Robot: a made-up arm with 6 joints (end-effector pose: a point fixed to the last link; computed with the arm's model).
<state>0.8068 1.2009 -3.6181 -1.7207 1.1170 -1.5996</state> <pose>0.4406 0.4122 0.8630 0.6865 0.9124 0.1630</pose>
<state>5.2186 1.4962 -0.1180 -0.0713 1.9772 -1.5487</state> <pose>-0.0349 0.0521 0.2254 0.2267 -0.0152 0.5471</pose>
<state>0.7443 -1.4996 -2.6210 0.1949 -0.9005 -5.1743</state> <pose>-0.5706 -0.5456 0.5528 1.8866 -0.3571 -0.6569</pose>
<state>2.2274 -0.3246 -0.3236 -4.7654 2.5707 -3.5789</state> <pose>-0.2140 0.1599 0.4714 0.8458 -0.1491 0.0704</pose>
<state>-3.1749 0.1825 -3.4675 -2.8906 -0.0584 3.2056</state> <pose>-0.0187 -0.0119 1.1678 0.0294 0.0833 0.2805</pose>
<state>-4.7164 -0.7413 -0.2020 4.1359 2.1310 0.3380</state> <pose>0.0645 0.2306 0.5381 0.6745 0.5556 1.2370</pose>
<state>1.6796 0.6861 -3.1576 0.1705 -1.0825 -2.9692</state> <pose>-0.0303 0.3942 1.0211 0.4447 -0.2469 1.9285</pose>
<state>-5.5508 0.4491 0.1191 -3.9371 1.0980 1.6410</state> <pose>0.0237 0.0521 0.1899 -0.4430 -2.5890 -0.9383</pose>
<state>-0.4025 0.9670 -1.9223 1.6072 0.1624 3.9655</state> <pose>0.7015 -0.3385 0.3135 2.4487 0.4865 1.2116</pose>
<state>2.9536 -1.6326 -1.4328 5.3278 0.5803 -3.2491</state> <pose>0.4111 -0.0835 0.9108 -0.6623 0.2967 1.8023</pose>
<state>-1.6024 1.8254 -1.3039 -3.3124 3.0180 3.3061</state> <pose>0.0005 -0.2755 -0.1721 0.4417 -0.6007 1.8063</pose>
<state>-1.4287 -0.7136 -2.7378 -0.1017 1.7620 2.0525</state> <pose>-0.0556 0.3403 1.1022 0.4327 1.8019 -2.0042</pose>
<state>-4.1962 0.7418 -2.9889 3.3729 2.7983 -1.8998</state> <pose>-0.2259 0.4280 0.9427 1.6206 1.0138 0.0529</pose>
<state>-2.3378 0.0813 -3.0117 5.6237 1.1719 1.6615</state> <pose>-0.1089 -0.0803 1.2029 -0.9307 -1.1701 1.4244</pose>
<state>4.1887 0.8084 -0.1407 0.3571 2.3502 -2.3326</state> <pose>-0.0122 -0.0741 0.2331 -0.1654 0.2451 -1.5434</pose>
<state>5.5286 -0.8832 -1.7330 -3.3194 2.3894 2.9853</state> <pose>-0.1189 0.1301 1.0800 -1.9889 0.8621 1.4252</pose>
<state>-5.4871 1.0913 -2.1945 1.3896 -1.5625 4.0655</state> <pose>0.5482 0.4751 0.4013 1.4706 0.3269 1.0922</pose>
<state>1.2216 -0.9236 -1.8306 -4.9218 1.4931 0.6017</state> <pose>-0.1008 -0.1161 1.1001 -1.1113 -1.1318 0.3192</pose>
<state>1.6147 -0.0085 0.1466 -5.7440 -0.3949 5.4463</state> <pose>0.0275 0.1527 0.2568 1.7551 2.5242 0.4373</pose>
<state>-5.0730 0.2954 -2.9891 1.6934 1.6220 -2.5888</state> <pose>0.0391 0.2790 1.1477 1.5569 -1.0940 -1.7758</pose>
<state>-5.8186 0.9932 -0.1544 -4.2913 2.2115 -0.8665</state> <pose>0.0658 0.1108 0.1356 -0.9629 1.1346 0.9759</pose>
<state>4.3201 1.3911 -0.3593 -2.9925 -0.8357 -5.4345</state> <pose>0.0062 -0.0146 0.1348 -1.3387 -0.0544 -0.9362</pose>
